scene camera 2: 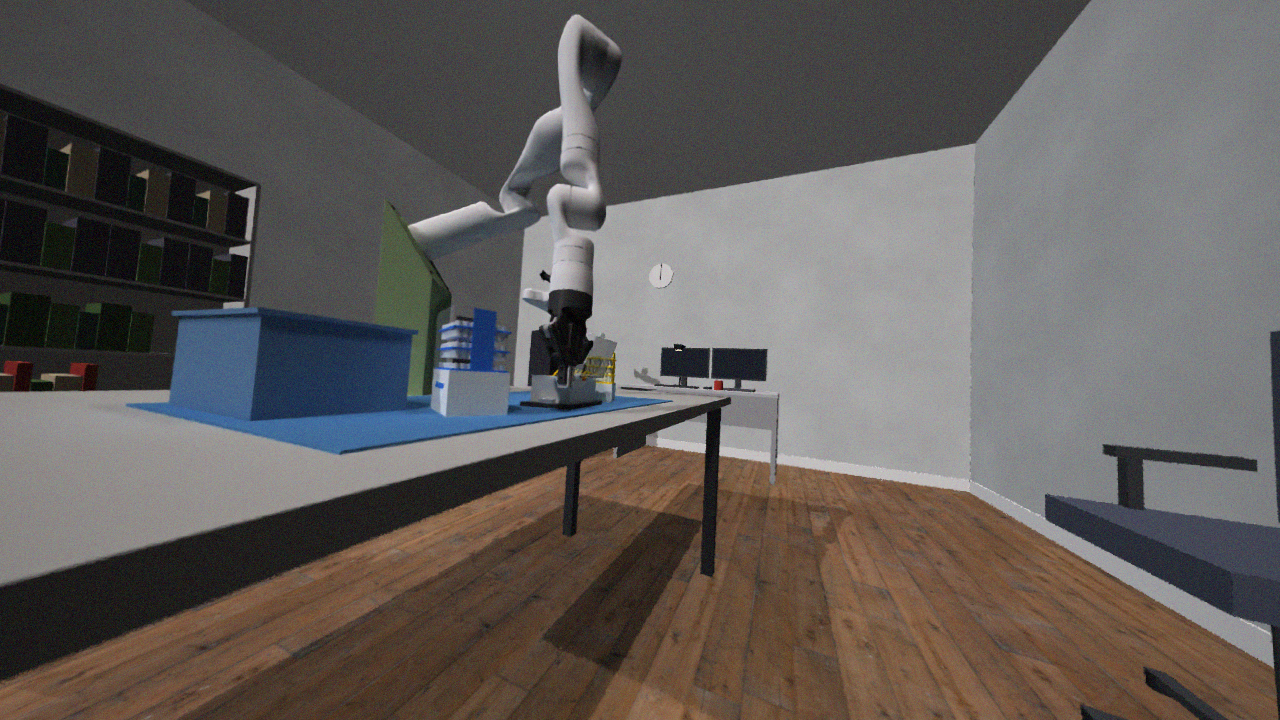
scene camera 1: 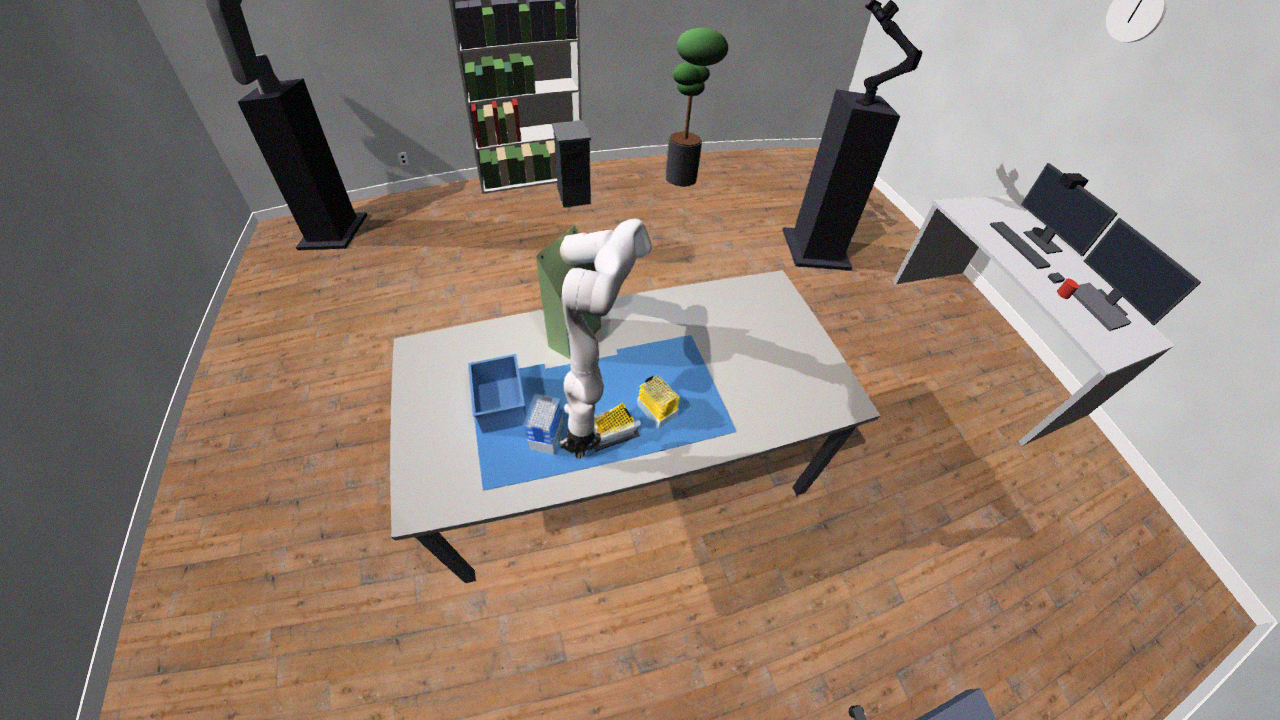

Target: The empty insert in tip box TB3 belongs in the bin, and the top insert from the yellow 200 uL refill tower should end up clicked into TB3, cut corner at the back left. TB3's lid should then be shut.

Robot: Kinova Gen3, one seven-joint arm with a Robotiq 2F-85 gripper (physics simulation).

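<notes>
Tip box TB3 (scene camera 1: 617, 422) (scene camera 2: 577, 390) stands on the blue mat (scene camera 1: 693, 405) (scene camera 2: 357, 427), and its top shows yellow. My gripper (scene camera 1: 577, 445) (scene camera 2: 563, 367) is shut and empty. It points straight down at the box's left end, low over it; whether it touches the box cannot be made out. The yellow refill tower (scene camera 1: 657, 397) stands to the right of the box. The blue bin (scene camera 1: 499, 419) (scene camera 2: 286, 367) stands open at the mat's left end. In scene camera 2 a pale flap tilts up behind the gripper; how the lid stands is unclear.
A blue-and-white refill tower (scene camera 1: 542, 420) (scene camera 2: 467, 357) stands between the bin and my gripper, close to the arm. A green block (scene camera 1: 553, 295) (scene camera 2: 407, 295) rises at the arm's base behind the mat. The grey table (scene camera 1: 787, 357) (scene camera 2: 133, 475) stretches right of the mat.
</notes>
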